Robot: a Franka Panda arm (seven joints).
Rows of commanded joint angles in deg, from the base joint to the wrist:
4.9, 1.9, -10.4, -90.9, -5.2, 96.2, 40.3
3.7, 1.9, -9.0, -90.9, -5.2, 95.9, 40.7
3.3, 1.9, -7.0, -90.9, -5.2, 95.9, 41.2
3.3, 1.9, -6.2, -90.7, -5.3, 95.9, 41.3
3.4, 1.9, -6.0, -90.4, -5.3, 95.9, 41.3
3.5, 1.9, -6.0, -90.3, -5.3, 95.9, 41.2
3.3, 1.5, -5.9, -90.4, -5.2, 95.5, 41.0
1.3, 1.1, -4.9, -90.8, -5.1, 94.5, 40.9
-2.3, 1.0, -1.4, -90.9, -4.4, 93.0, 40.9
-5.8, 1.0, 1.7, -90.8, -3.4, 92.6, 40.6
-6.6, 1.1, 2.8, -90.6, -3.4, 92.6, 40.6
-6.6, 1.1, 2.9, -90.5, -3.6, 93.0, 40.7
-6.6, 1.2, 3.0, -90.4, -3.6, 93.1, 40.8
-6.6, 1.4, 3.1, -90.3, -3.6, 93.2, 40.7
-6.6, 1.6, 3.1, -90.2, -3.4, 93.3, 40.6
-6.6, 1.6, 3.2, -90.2, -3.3, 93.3, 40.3
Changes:
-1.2, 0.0, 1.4, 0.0, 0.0, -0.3, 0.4
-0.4, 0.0, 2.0, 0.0, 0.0, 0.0, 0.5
0.0, 0.0, 0.8, 0.2, -0.1, 0.0, 0.1
0.1, 0.0, 0.2, 0.3, 0.0, 0.0, 0.0
0.1, 0.0, 0.0, 0.1, 0.0, 0.0, -0.1
-0.2, -0.4, 0.1, -0.1, 0.1, -0.4, -0.2
-2.0, -0.4, 1.0, -0.4, 0.1, -1.0, -0.1
-3.6, -0.1, 3.5, -0.1, 0.7, -1.5, 0.0
-3.5, 0.0, 3.1, 0.1, 1.0, -0.4, -0.3
-0.8, 0.1, 1.1, 0.2, 0.0, 0.0, 0.0
0.0, 0.0, 0.1, 0.1, -0.2, 0.4, 0.1
0.0, 0.1, 0.1, 0.1, 0.0, 0.1, 0.1
0.0, 0.2, 0.1, 0.1, 0.0, 0.1, -0.1
0.0, 0.2, 0.0, 0.1, 0.2, 0.1, -0.1
0.0, 0.0, 0.1, 0.0, 0.1, 0.0, -0.3

